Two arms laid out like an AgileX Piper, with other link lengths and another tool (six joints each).
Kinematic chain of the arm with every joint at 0, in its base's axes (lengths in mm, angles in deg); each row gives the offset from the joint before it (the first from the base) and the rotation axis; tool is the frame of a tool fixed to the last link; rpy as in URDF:
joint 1: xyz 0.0 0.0 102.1 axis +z
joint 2: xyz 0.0 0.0 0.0 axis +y
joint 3: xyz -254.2 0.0 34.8 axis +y
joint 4: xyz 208.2 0.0 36.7 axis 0.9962 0 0.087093
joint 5: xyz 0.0 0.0 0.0 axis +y
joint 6: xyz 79.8 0.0 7.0 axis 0.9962 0 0.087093
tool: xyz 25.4 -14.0 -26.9 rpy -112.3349 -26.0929 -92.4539
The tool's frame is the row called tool.
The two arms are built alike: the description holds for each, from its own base.
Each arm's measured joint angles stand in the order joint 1, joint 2, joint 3, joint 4, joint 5, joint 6.
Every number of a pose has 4 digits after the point.
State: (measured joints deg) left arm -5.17 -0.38 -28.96 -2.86 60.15 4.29; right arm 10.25 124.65 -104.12 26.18 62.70 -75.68
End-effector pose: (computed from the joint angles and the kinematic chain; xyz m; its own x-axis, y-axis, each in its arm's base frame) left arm -0.0131 -0.0159 0.1980 0.0533 -0.9259 0.3739 -0.8140 -0.2572 -0.5208; right arm 0.3986 0.0830 0.1485 0.9569 0.1595 0.2427 0.1446 -0.9864 0.0782
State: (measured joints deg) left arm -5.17 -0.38 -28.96 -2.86 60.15 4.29; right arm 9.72 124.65 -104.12 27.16 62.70 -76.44
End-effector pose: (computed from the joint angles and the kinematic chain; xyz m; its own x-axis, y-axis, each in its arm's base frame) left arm -0.0131 -0.0159 0.1980 0.0533 -0.9259 0.3739 -0.8140 -0.2572 -0.5208; right arm 0.3995 0.0810 0.1488 0.9565 0.1541 0.2477 0.1424 -0.9877 0.0647
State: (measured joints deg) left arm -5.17 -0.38 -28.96 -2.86 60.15 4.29; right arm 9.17 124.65 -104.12 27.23 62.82 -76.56
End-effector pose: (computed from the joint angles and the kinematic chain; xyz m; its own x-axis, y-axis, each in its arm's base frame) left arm -0.0131 -0.0159 0.1980 0.0533 -0.9259 0.3739 -0.8140 -0.2572 -0.5208; right arm 0.4001 0.0773 0.1488 0.9579 0.1471 0.2467 0.1354 -0.9887 0.0637
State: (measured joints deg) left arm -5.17 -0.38 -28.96 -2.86 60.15 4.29; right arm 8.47 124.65 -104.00 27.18 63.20 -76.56
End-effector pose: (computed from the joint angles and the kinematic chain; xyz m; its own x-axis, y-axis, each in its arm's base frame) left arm -0.0131 -0.0159 0.1980 0.0533 -0.9259 0.3739 -0.8140 -0.2572 -0.5208; right arm 0.4001 0.0723 0.1482 0.9611 0.1387 0.2389 0.1269 -0.9898 0.0639
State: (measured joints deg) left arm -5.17 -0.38 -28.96 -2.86 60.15 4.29; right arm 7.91 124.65 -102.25 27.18 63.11 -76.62
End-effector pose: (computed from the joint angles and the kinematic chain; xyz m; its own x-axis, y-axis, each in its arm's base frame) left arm -0.0131 -0.0159 0.1980 0.0533 -0.9259 0.3739 -0.8140 -0.2572 -0.5208; right arm 0.3965 0.0678 0.1411 0.9687 0.1305 0.2110 0.1193 -0.9907 0.0649
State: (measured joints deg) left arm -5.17 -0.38 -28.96 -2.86 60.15 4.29; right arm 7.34 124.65 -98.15 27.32 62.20 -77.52
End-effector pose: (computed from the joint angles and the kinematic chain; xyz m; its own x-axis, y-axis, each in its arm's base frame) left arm -0.0131 -0.0159 0.1980 0.0533 -0.9259 0.3739 -0.8140 -0.2572 -0.5208; right arm 0.3880 0.0625 0.1255 0.9785 0.1288 0.1608 0.1192 -0.9905 0.0684
